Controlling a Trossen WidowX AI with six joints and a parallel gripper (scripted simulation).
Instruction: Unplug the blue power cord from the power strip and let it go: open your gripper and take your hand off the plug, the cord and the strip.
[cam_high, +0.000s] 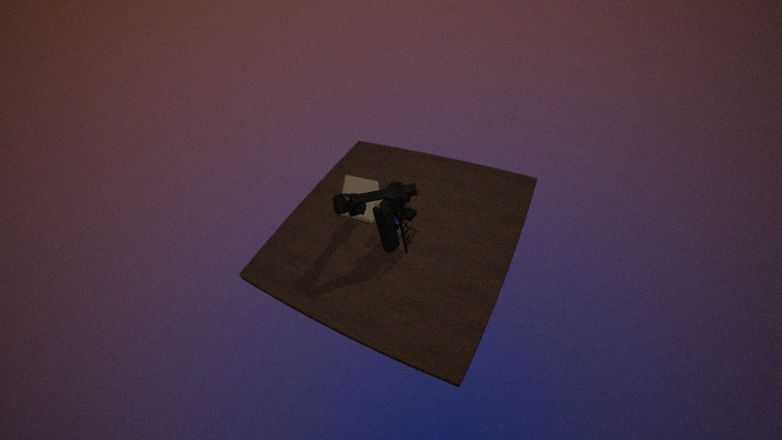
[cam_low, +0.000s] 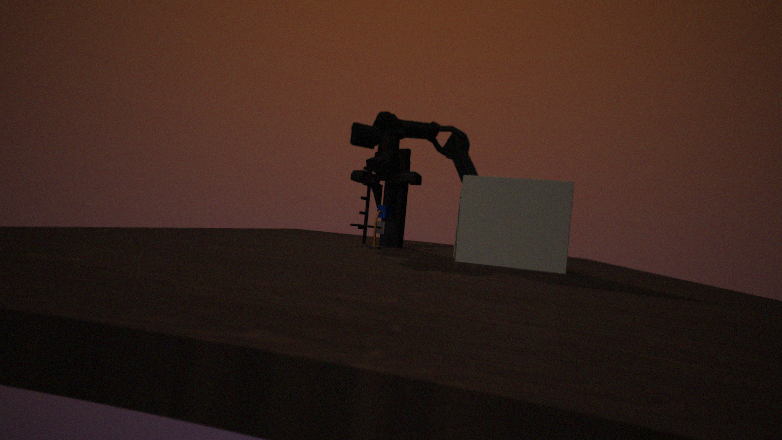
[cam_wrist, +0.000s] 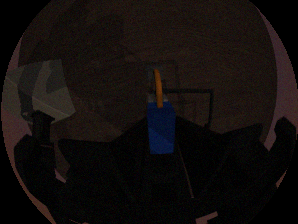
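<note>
Now: gripper tip 30 mm to the left of the blue plug. The rest, counted from my gripper tip: black power strip (100 mm to the right, 30 mm above, 10 mm behind).
</note>
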